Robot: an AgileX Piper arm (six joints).
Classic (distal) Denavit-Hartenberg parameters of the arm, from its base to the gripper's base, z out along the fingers. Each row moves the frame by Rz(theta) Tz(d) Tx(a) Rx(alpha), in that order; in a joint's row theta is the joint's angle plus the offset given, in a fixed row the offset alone. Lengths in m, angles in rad.
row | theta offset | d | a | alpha
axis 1 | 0 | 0.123 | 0 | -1.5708
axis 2 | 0.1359 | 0 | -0.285 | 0
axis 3 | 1.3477 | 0 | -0.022 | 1.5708
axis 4 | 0 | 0.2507 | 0 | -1.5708
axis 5 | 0 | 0 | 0 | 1.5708
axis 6 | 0 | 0.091 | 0 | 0
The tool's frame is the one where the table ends.
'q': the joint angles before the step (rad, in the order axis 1, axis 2, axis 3, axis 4, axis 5, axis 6). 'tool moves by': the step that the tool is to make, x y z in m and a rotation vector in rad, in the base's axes. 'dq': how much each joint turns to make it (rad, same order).
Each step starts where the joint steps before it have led.
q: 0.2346 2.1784 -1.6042 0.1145 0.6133 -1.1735
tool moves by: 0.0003 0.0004 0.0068 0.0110 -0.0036 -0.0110
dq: 0.0000 -0.0098 -0.0100 0.0043 0.0130 0.0117
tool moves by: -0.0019 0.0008 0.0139 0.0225 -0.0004 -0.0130
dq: 0.0000 -0.0256 -0.0113 0.0169 0.0308 0.0104
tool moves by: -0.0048 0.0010 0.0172 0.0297 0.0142 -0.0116
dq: 0.0000 -0.0346 -0.0111 0.0271 0.0524 0.0091
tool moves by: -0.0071 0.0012 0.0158 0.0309 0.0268 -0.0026
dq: 0.0000 -0.0354 -0.0061 0.0343 0.0612 0.0008
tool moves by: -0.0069 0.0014 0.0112 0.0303 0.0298 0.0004
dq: 0.0000 -0.0274 -0.0013 0.0354 0.0520 -0.0015
